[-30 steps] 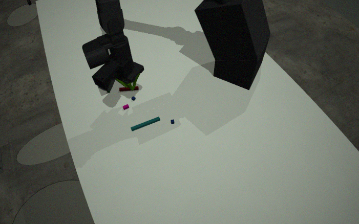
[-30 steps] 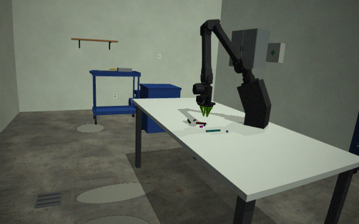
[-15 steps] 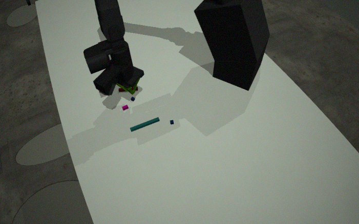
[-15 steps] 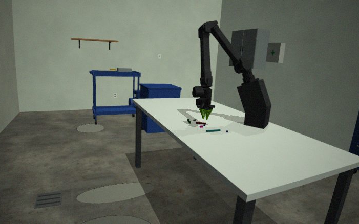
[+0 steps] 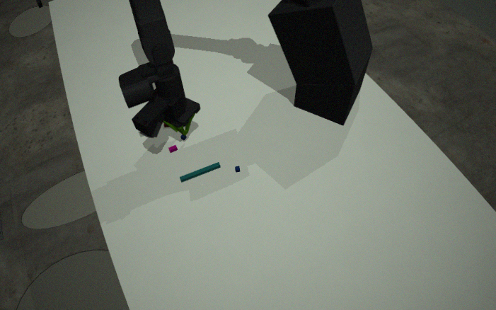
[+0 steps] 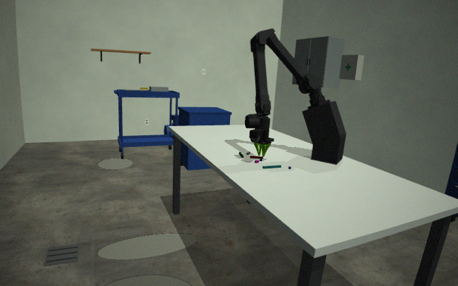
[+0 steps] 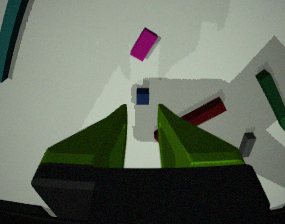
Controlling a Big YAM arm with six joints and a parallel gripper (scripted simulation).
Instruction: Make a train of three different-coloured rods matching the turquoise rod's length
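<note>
Now: the magenta rod 4 cm ahead of my hand, 3 cm below it and 2 cm to the left of it. From my hand the other things lie so: green rod 11 cm to the right, 7 cm ahead, 3 cm below; turquoise rod 12 cm to the left, 3 cm below; red rod 5 cm to the right, 3 cm below.
</note>
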